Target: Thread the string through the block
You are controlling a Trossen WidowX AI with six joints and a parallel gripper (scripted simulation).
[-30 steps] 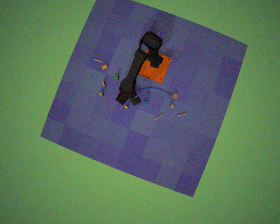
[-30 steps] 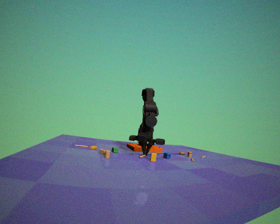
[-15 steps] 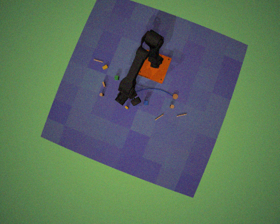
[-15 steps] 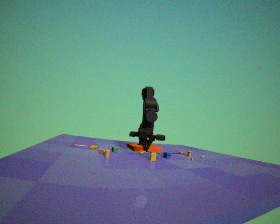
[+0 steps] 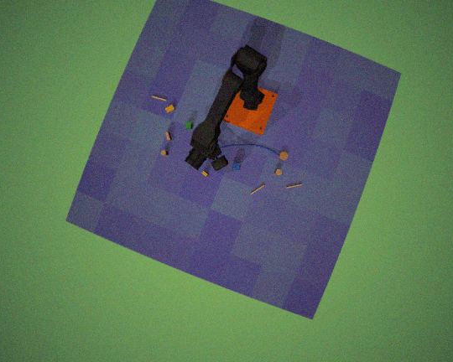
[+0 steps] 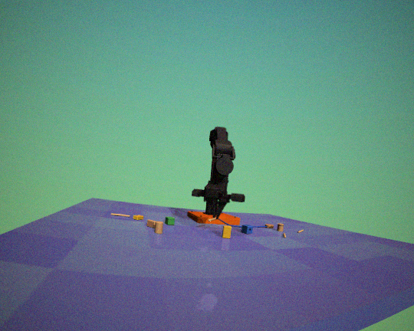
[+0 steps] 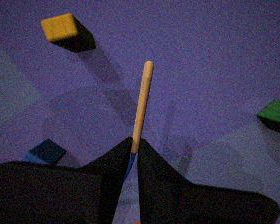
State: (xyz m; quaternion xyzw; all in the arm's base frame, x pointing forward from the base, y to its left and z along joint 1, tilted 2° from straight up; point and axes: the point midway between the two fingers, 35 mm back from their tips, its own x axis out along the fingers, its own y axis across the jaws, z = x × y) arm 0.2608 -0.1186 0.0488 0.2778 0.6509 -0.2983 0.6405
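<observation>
The blue block lies 4 cm ahead of my gripper tip, 12 cm to the left of it and 3 cm below it. From my gripper tip the other things lie so: thin wooden stick 1 cm ahead, 1 cm to the right; then tan block 3 cm behind, 22 cm to the right, 3 cm below; then green cube 10 cm behind, 14 cm to the right, 3 cm below.
</observation>
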